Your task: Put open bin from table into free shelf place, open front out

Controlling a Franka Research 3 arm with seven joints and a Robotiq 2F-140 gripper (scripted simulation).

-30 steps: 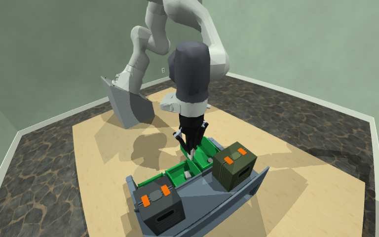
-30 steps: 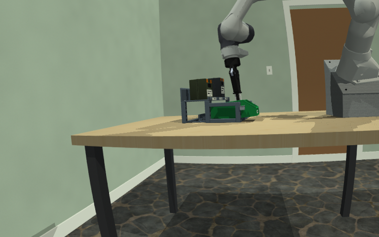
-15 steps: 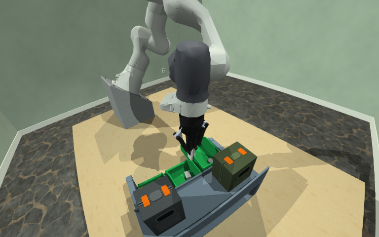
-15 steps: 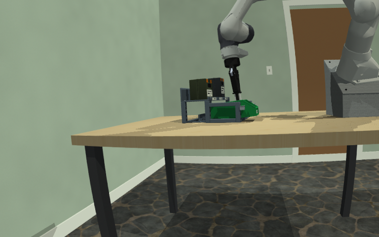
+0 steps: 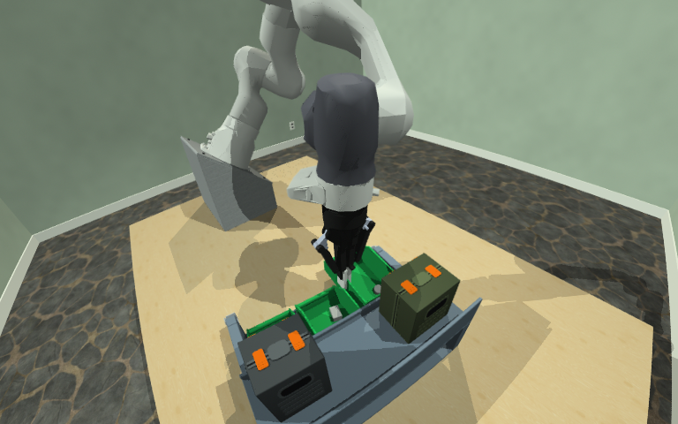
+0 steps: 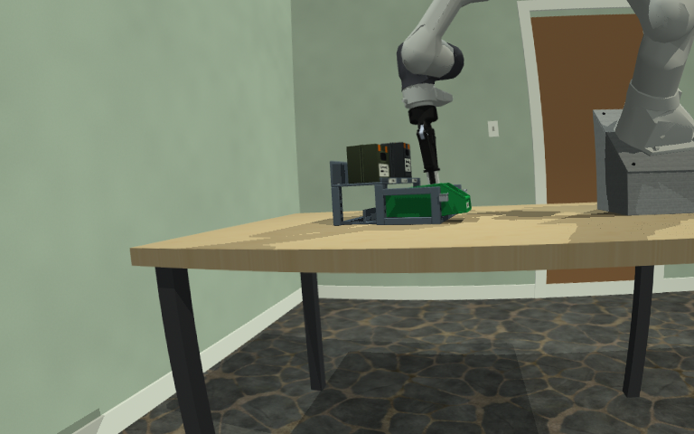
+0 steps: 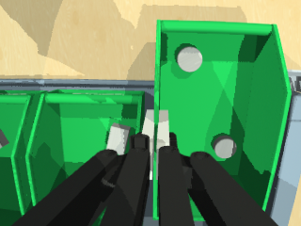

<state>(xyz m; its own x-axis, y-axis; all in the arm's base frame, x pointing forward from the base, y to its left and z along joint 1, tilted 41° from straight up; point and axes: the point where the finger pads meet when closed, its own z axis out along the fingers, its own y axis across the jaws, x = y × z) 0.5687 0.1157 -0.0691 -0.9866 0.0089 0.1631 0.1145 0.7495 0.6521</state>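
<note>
Right now the shelf floor is 9 cm below my hand, 9 cm ahead of it and 8 cm to the right of it. The rest, counted from my hand: shelf's upper board (16 cm ahead, 9 cm to the right, 1 cm above); then olive case (16 cm ahead, 6 cm above, 3 cm to the left); then dark grey box (20 cm to the right, 13 cm ahead, 7 cm above).
</note>
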